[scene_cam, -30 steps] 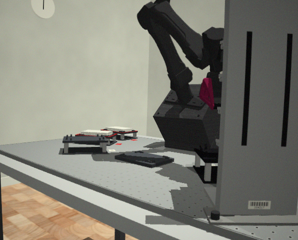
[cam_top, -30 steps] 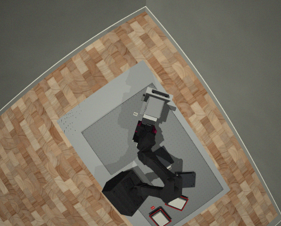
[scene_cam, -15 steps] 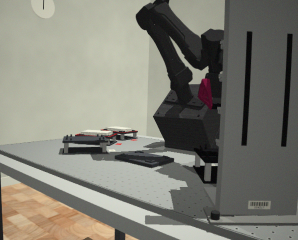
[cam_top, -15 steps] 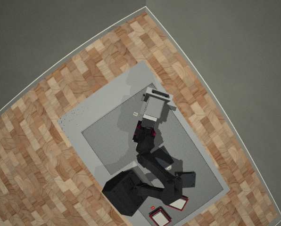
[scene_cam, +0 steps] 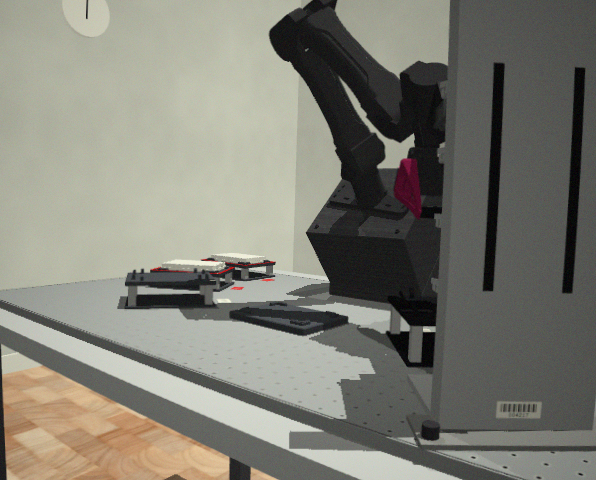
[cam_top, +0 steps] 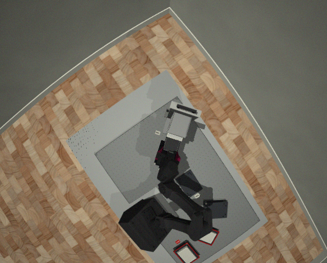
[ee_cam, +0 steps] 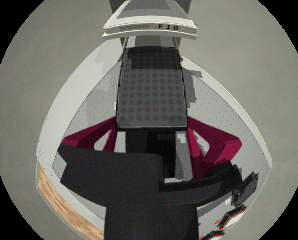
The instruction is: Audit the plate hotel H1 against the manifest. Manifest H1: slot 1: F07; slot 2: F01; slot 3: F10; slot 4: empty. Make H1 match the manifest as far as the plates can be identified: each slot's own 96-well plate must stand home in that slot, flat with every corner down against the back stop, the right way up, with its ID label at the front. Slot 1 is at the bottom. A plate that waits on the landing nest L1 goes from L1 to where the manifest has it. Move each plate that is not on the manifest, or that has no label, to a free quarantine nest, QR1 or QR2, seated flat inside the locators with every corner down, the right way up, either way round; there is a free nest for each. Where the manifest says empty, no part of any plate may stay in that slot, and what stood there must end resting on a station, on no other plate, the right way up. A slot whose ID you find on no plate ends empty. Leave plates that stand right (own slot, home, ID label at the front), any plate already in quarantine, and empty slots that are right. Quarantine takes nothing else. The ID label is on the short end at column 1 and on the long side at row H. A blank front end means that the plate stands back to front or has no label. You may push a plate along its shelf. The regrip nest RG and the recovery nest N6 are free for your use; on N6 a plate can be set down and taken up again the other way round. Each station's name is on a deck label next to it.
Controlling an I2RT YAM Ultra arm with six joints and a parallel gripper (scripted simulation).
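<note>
Now: the dark 96-well plate 40 mm to the left of my hand and 40 mm ahead of it. Round my hand: N6 deck label: 380 mm to the right, 190 mm below, 50 mm ahead; H1 deck label: 190 mm below, 130 mm to the left, 20 mm behind; grey hotel back wall: 160 mm to the left, 140 mm ahead, 10 mm above.
</note>
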